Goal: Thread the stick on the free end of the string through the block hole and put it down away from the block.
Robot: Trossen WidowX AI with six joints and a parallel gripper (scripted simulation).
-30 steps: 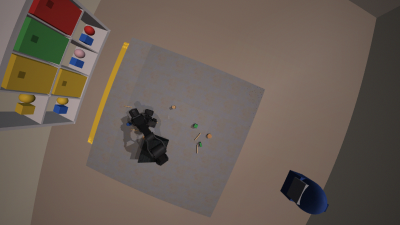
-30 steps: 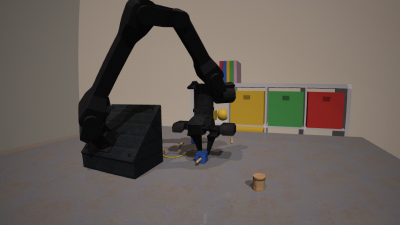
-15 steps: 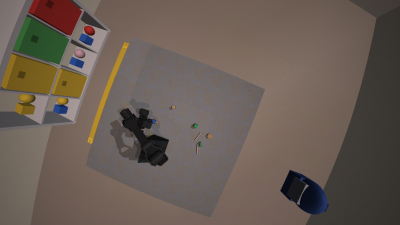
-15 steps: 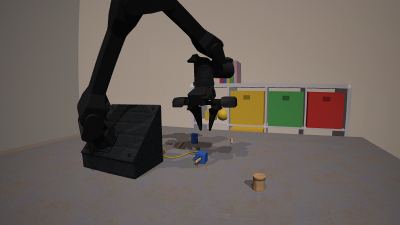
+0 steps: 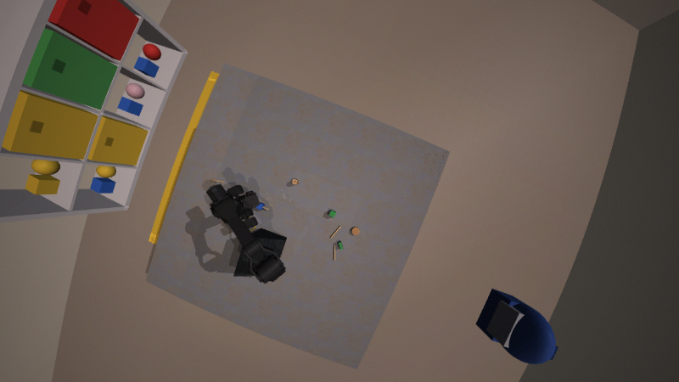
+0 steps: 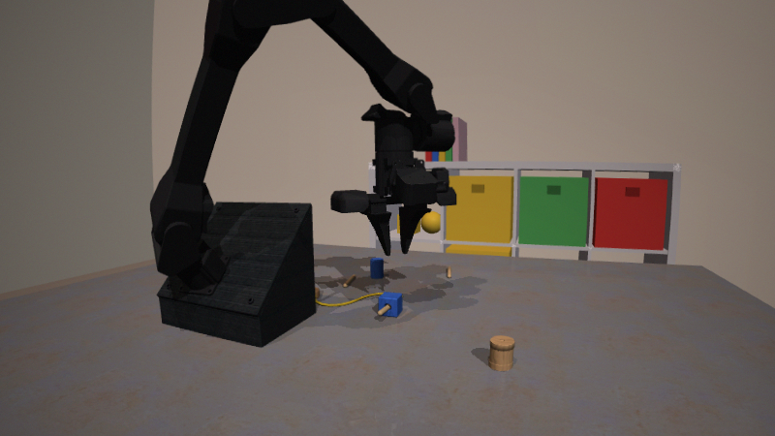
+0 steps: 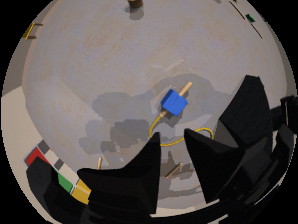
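My gripper tip is 20 mm to the left of the blue block and 80 mm above it. From my gripper tip the other things lie so: blue cylinder (90 mm behind, 180 mm to the left, 70 mm below); wooden cylinder (160 mm ahead, 150 mm to the right, 70 mm below).
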